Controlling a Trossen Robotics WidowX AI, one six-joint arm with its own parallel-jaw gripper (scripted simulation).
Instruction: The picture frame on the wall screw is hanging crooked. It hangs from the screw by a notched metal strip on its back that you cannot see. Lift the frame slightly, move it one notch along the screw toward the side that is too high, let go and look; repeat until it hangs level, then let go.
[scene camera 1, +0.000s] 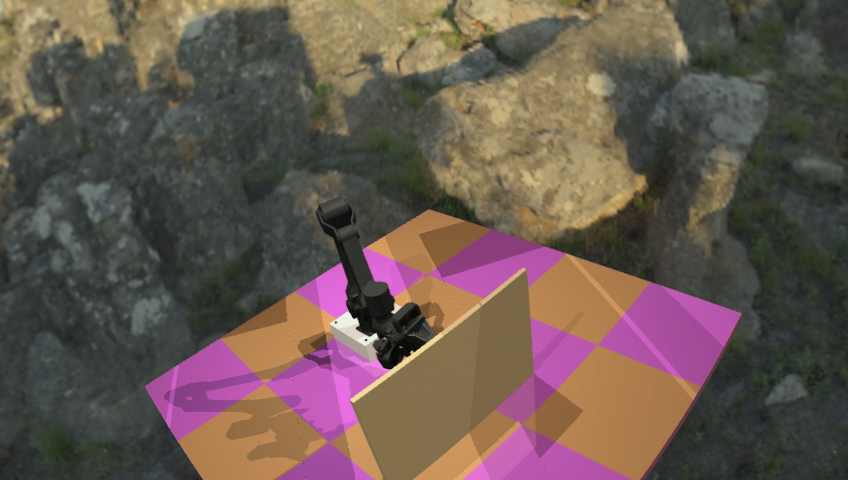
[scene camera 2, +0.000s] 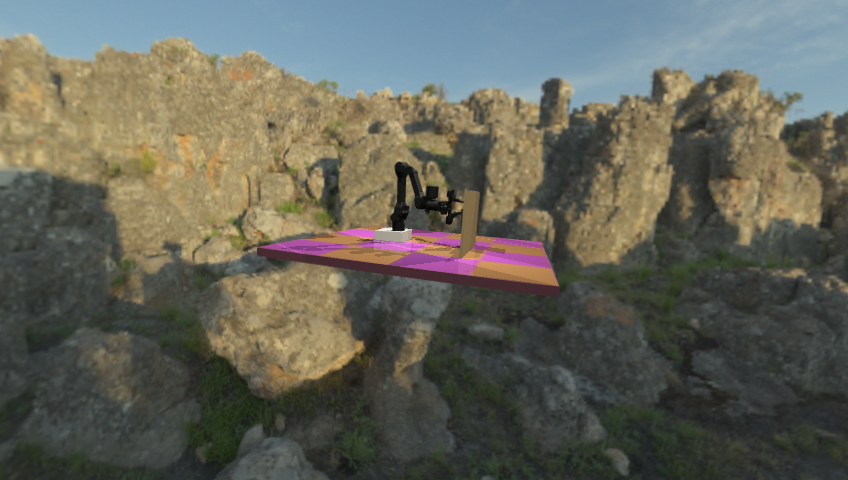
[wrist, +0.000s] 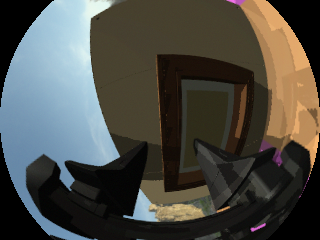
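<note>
Picture frame (wrist: 199, 98); scene camera 1 does not show it, hidden by the wall panel. That panel (wrist: 123, 48). My gripper (scene camera 1: 445, 355), (wrist: 170, 144).
</note>
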